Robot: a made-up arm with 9 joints. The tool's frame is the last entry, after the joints.
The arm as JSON. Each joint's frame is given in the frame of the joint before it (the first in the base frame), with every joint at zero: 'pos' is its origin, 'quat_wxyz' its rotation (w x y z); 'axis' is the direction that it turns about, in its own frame. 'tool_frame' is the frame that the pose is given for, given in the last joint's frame.
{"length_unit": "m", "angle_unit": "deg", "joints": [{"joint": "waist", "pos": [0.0, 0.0, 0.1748], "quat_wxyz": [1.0, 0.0, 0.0, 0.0], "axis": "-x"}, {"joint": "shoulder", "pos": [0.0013, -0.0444, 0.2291], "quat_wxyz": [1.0, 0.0, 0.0, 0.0], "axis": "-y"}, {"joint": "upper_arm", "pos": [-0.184, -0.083, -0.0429], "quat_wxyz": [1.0, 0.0, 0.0, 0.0], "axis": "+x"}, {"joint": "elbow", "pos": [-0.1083, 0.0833, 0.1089], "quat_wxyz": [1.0, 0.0, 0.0, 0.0], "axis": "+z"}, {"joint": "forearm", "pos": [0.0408, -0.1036, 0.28], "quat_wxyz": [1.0, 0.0, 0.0, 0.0], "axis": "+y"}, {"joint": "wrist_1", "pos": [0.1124, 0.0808, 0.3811], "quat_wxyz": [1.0, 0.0, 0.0, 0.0], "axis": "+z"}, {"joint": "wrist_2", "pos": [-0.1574, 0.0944, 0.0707], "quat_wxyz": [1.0, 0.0, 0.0, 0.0], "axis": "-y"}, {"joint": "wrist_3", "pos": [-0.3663, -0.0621, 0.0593], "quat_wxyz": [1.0, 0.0, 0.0, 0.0], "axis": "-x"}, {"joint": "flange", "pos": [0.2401, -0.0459, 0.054], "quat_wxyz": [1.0, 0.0, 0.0, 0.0], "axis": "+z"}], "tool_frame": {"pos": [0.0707, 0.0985, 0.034], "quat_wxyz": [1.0, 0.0, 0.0, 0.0]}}
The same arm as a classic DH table. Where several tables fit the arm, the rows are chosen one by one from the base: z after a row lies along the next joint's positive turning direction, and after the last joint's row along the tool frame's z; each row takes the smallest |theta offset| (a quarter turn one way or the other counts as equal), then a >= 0, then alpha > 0; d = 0 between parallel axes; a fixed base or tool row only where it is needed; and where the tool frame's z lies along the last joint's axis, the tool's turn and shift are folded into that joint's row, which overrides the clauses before.
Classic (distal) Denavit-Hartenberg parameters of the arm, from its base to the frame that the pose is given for. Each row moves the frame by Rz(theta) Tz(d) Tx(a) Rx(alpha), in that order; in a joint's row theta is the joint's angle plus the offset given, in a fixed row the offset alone. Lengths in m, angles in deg.
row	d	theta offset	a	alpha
base (fixed)	0.1748	-90	0	90
waist	-0.0013	90	0.2291	90
shoulder	0.1274	0	-0.0429	90
upper_arm	-0.2923	-90	0.0833	-90
elbow	0.3889	-90	0.0408	-90
forearm	-0.0228	0	0.1124	90
wrist_1	0.4518	0	-0.1574	90
wrist_2	-0.0323	90	0.0593	-90
wrist_3	0.1262	-90	0.0459	-90
flange	0	-35.67	-0.1212	0
tool (fixed)	0.088	125.67	0	0

